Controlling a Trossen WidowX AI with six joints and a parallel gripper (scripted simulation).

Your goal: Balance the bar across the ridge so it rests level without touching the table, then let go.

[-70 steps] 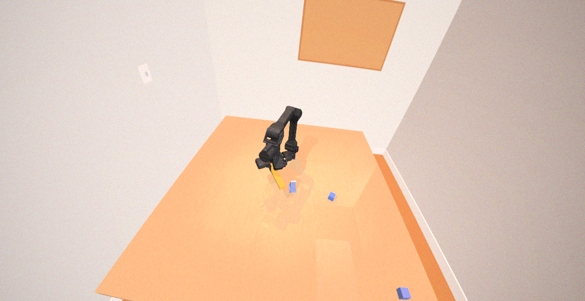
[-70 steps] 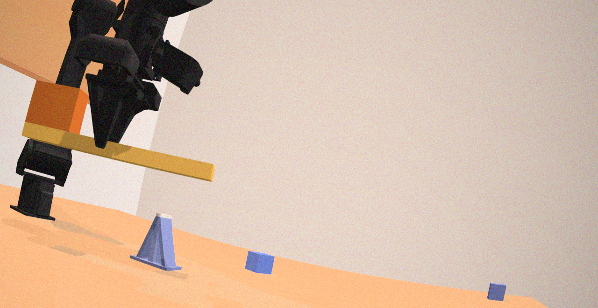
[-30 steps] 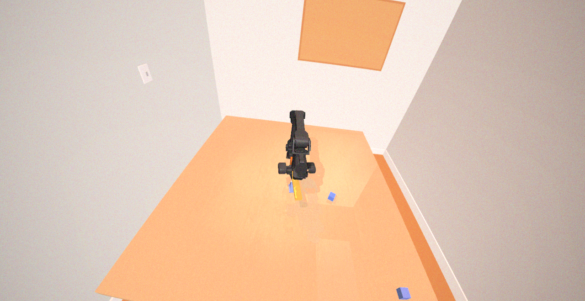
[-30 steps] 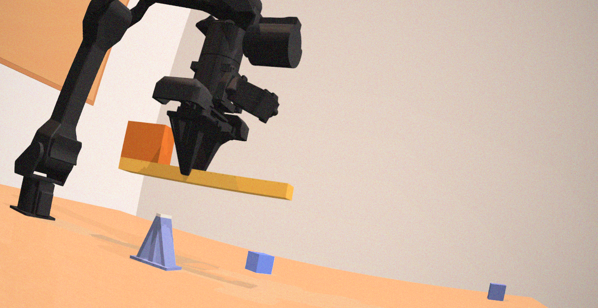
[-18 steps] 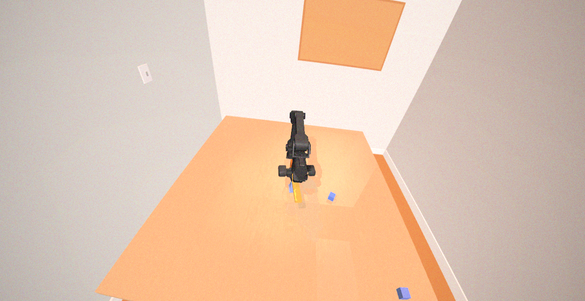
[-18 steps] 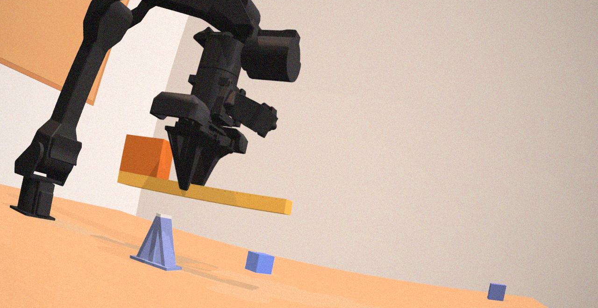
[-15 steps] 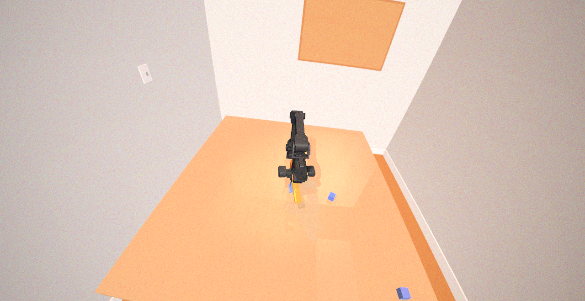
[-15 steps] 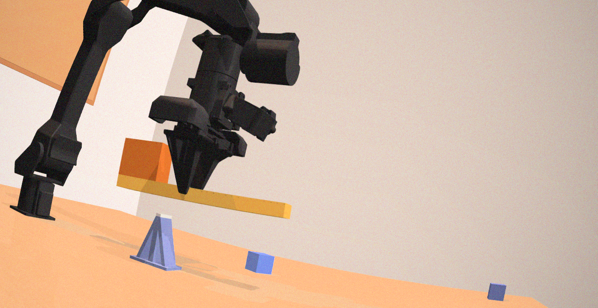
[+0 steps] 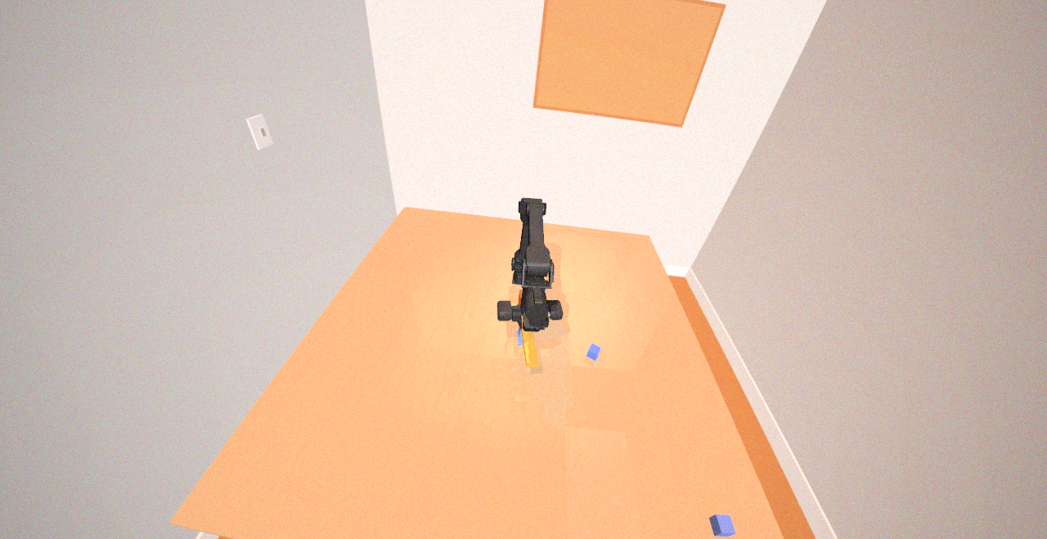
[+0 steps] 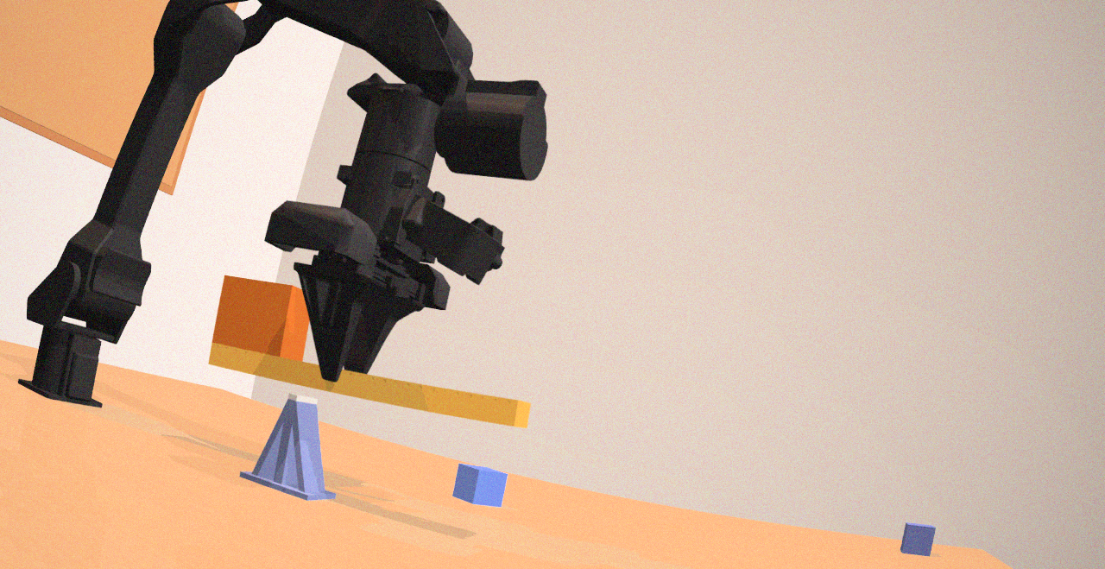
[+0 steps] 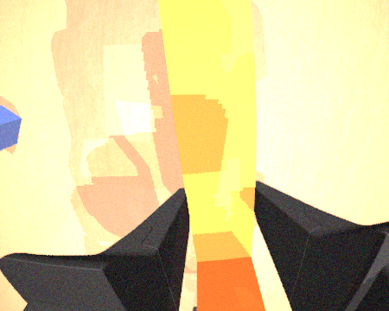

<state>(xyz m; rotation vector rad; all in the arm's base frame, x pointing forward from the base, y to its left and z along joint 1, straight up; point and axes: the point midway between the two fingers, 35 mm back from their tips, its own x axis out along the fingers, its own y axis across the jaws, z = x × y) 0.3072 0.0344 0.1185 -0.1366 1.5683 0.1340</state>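
Now: the blue ridge 5 cm below my gripper tip and 3 cm behind it. Also, from my gripper tip: blue cube 22 cm to the left, 7 cm below, 1 cm ahead.
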